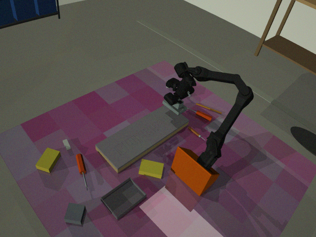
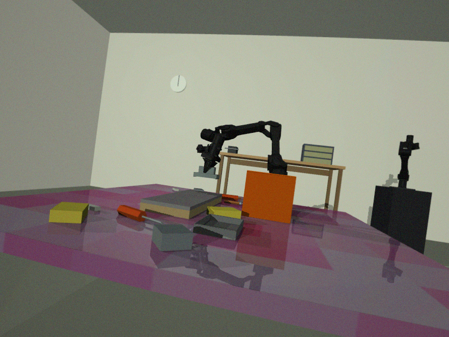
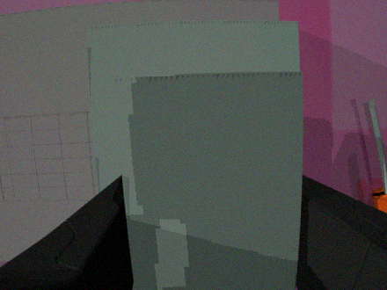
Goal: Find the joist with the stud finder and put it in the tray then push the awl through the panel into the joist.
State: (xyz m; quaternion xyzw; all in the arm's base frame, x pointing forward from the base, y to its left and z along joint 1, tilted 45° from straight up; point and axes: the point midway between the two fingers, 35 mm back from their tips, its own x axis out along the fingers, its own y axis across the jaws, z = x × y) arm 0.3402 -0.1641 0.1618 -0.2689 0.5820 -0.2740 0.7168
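My gripper tip is 40 mm past the indicator light and 30 mm below it. Also, from my gripper tip: thin stick 280 mm to the right, 140 mm below, 110 mm behind; awl 190 mm behind, 140 mm below, 30 mm to the right; stud finder 20 mm behind, 20 mm above.
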